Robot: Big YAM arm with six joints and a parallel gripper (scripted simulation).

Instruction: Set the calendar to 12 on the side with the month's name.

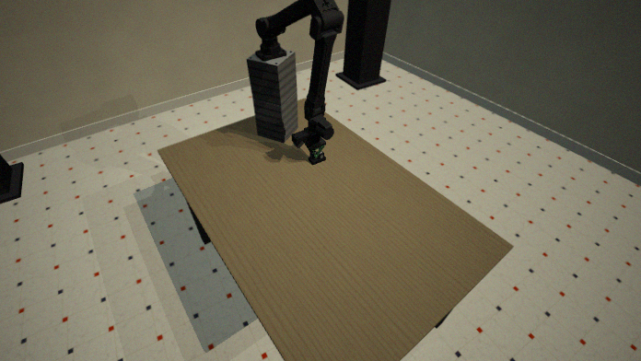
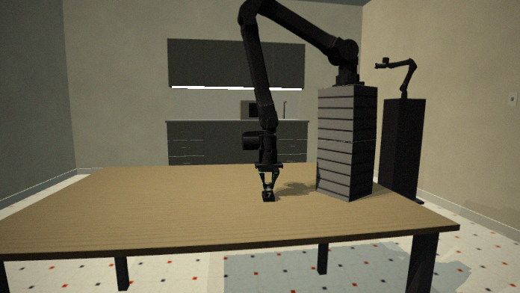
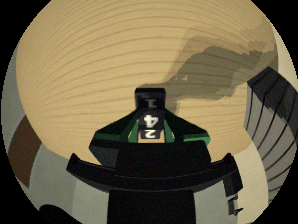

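Right now my hand is 3 cm above the black calendar tray and 2 cm to the right of it.
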